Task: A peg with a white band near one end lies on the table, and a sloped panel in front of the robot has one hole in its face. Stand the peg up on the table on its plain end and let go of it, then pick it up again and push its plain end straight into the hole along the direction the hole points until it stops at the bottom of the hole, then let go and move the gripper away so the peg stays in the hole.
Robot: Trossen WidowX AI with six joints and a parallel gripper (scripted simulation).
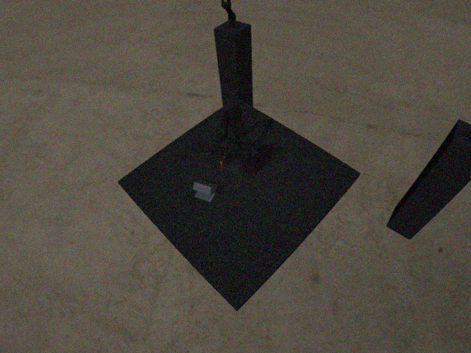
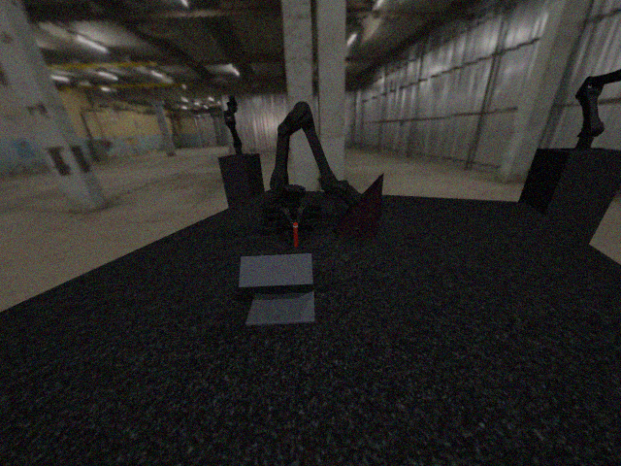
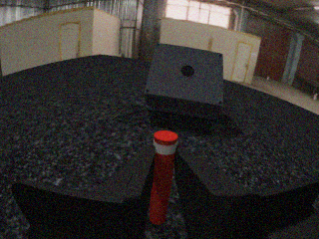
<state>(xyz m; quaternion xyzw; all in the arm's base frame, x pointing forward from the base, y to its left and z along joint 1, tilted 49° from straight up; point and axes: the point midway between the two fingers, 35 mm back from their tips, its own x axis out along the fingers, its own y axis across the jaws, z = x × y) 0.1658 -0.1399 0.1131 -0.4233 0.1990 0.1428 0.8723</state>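
Now: gripper tip 10 mm above the red peg. Round my gripper tip: sloped panel: 220 mm ahead, 40 mm to the left, 10 mm below; then grey base: 240 mm ahead, 50 mm to the left, 70 mm below.
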